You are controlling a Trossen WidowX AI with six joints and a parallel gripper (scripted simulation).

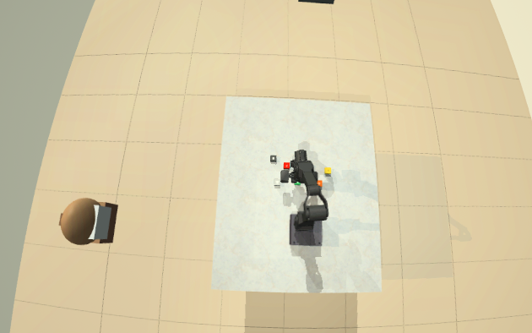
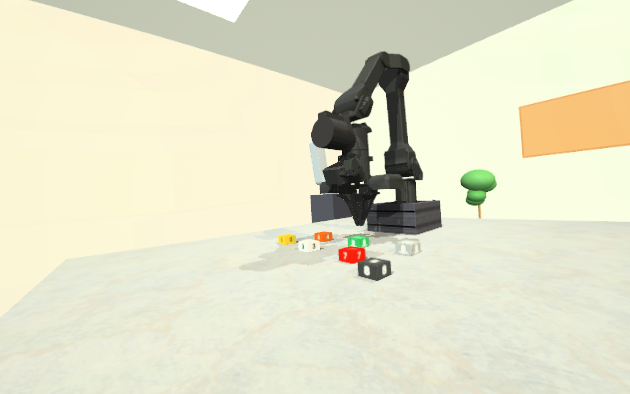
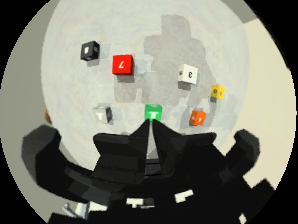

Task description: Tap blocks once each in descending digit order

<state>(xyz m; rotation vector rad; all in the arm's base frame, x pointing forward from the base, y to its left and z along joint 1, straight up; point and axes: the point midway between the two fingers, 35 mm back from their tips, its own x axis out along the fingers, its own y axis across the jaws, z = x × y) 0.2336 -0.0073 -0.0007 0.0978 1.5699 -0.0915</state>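
Now: gripper tip 10 mm to the left of the green block and 30 mm above it. Round my gripper tip: white block: 80 mm ahead, 80 mm to the right, 30 mm below; red block: 90 mm ahead, 40 mm to the left, 30 mm below; grey block: 100 mm to the left, 30 mm below.
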